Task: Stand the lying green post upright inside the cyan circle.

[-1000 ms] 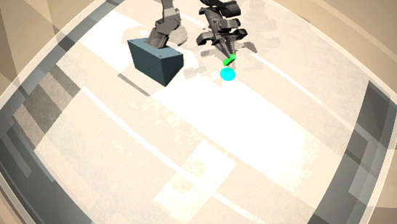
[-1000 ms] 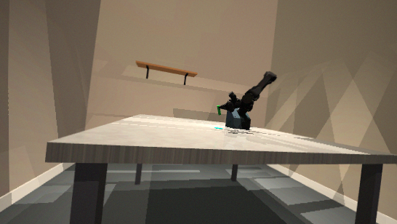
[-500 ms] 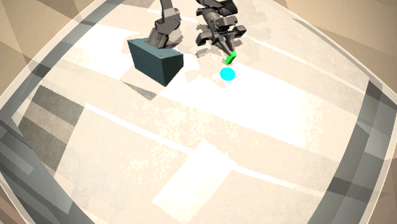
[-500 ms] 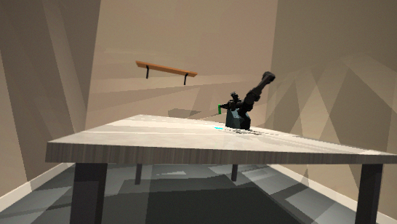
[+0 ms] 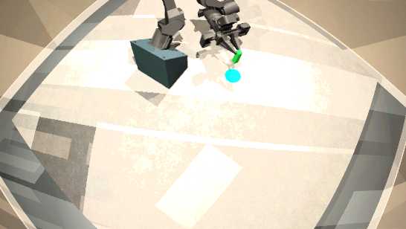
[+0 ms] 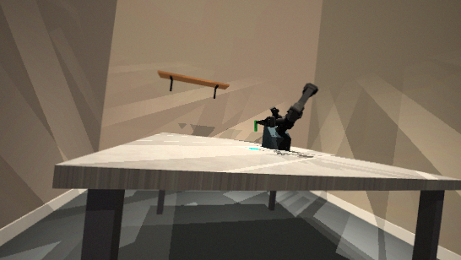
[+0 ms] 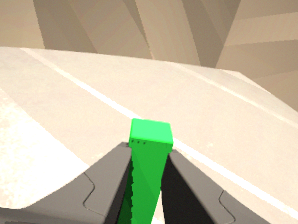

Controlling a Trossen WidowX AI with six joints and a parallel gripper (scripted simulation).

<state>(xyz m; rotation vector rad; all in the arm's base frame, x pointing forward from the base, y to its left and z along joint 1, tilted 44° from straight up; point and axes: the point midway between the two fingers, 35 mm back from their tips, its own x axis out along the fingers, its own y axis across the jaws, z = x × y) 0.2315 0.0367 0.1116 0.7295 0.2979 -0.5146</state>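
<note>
My gripper tip is 160 mm above the cyan circle. Also, from my gripper tip: green post: 20 mm below.
</note>
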